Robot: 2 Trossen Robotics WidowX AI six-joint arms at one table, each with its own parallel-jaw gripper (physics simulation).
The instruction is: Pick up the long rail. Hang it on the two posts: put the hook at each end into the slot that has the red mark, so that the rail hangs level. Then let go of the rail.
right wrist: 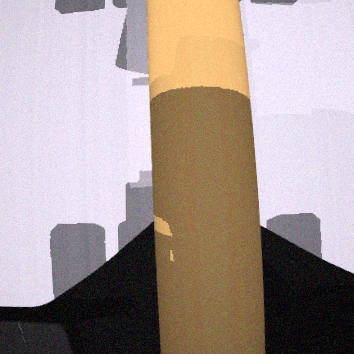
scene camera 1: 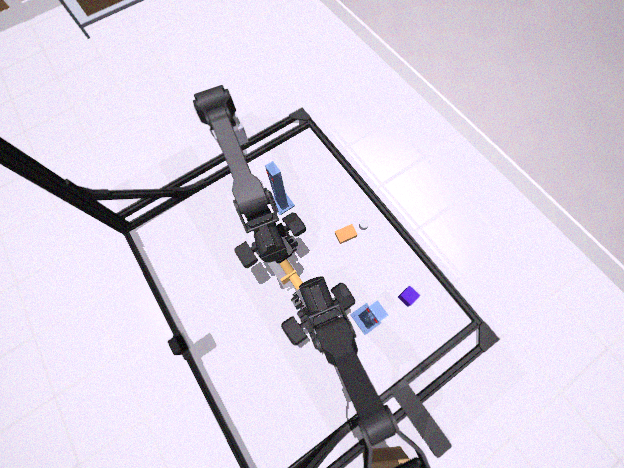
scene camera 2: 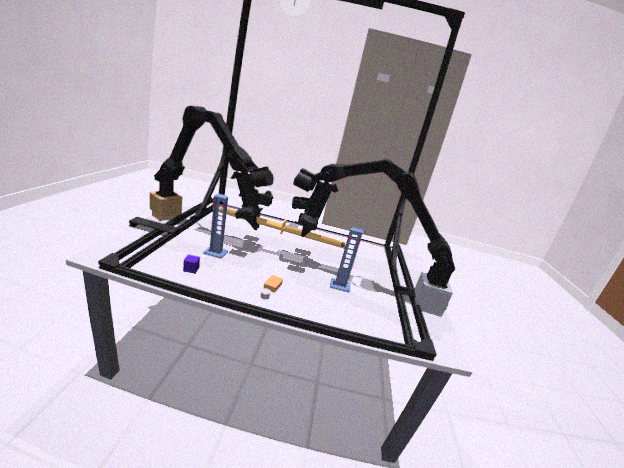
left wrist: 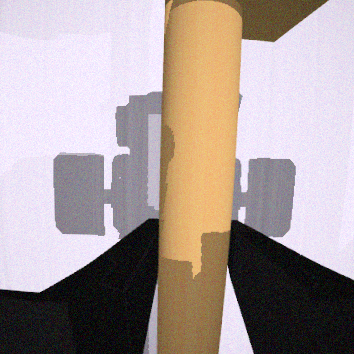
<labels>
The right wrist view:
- my right gripper: 198, 224
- long tan rail: 208, 259, gripped by my left gripper
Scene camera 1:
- my left gripper: 277, 253
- my right gripper: 312, 305
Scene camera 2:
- my left gripper: 302, 235
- my right gripper: 257, 229
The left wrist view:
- my left gripper: 191, 230
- long tan rail: 201, 53
</labels>
